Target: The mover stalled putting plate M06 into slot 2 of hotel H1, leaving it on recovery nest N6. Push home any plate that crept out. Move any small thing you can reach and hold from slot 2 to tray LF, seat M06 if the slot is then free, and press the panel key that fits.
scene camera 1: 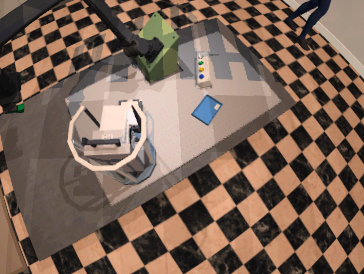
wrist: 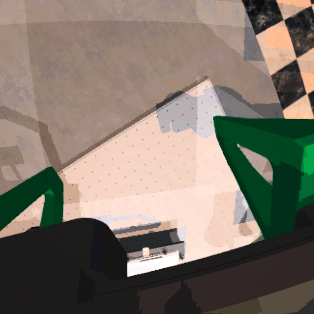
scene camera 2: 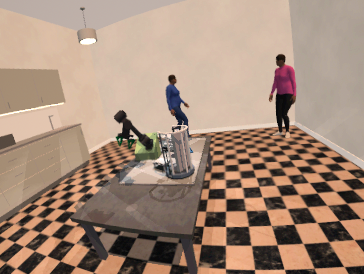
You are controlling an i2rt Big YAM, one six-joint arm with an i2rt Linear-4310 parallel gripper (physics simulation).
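My gripper is open and empty, high over the table's left side; one green finger shows at the left edge in scene camera 1. The white hotel block with a label like H1 stands inside a cage with a pale ring. Its slots and any plates in them are too small or hidden to tell. A blue tray lies right of it; its label is unreadable. The key panel has green, yellow and blue keys. A dark fixture with a white piece shows low in the wrist view; M06 cannot be identified.
The green pedestal carrying the arm stands at the back of the pale perforated board. The tall cage rises from the board. The grey table extends beyond it. People stand away from the table.
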